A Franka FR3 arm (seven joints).
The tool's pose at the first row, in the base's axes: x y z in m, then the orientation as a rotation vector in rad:
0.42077, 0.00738, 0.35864, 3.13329, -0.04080, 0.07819
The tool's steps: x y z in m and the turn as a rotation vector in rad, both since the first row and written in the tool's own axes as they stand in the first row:
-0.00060, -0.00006, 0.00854, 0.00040, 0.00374, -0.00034
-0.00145, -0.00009, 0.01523, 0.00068, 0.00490, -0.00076
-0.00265, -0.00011, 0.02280, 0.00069, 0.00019, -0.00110
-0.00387, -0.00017, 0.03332, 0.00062, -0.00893, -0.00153
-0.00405, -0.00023, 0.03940, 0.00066, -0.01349, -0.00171
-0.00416, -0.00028, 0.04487, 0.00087, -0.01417, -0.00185
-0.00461, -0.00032, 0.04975, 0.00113, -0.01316, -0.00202
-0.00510, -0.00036, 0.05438, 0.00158, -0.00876, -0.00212
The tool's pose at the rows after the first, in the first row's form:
0.42060, 0.00739, 0.35008, 3.13349, -0.04024, 0.08406
0.42008, 0.00739, 0.34336, 3.13370, -0.03956, 0.08589
0.41926, 0.00738, 0.33574, 3.13396, -0.03906, 0.07851
0.41857, 0.00739, 0.32517, 3.13434, -0.03844, 0.06422
0.41869, 0.00741, 0.31909, 3.13457, -0.03818, 0.05707
0.41886, 0.00742, 0.31362, 3.13481, -0.03796, 0.05601
0.41865, 0.00744, 0.30872, 3.13503, -0.03768, 0.05761
0.41839, 0.00745, 0.30407, 3.13528, -0.03748, 0.06452

